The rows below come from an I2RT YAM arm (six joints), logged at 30 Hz.
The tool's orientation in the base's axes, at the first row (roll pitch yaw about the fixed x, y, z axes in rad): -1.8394 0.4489 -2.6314
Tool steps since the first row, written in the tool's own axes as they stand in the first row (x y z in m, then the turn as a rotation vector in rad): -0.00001 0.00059 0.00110 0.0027 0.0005 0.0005; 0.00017 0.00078 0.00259 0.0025 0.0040 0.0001; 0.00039 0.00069 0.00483 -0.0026 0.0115 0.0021; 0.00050 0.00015 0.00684 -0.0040 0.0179 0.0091; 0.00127 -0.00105 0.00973 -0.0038 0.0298 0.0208; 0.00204 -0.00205 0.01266 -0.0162 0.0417 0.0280; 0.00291 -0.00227 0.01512 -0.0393 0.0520 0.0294; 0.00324 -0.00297 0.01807 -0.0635 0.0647 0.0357
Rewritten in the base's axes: 0.00078 -0.00060 -0.00077 -0.0017 -0.0014 -0.0017; 0.00153 -0.00177 -0.00137 -0.0010 0.0006 -0.0046; 0.00262 -0.00366 -0.00192 0.0060 0.0045 -0.0094; 0.00355 -0.00552 -0.00198 0.0126 0.0024 -0.0160; 0.00431 -0.00866 -0.00197 0.0219 -0.0017 -0.0292; 0.00515 -0.01173 -0.00213 0.0386 0.0033 -0.0359; 0.00582 -0.01414 -0.00291 0.0599 0.0169 -0.0351; 0.00708 -0.01691 -0.00315 0.0856 0.0281 -0.0372
